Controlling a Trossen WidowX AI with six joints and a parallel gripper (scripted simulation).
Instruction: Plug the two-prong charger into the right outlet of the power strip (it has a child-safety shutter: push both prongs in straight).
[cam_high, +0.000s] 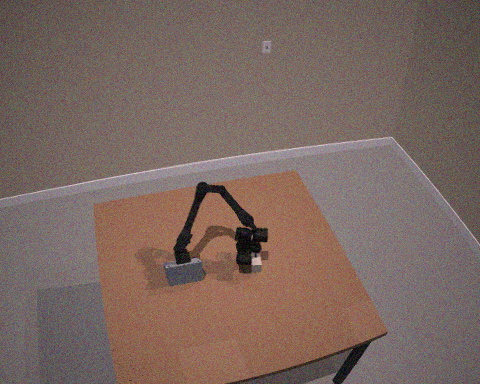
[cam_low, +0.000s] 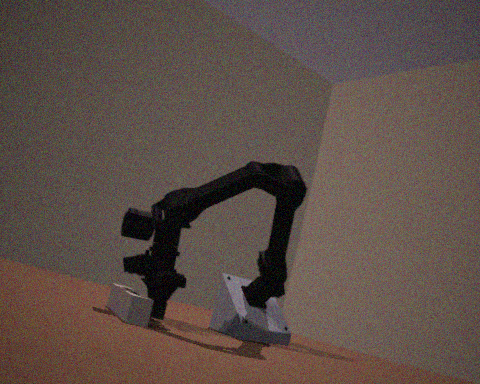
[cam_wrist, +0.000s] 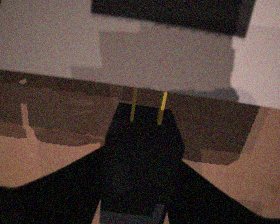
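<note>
Right now the black two-prong charger is 2 cm ahead of my gripper tip and 1 cm above it.
</note>
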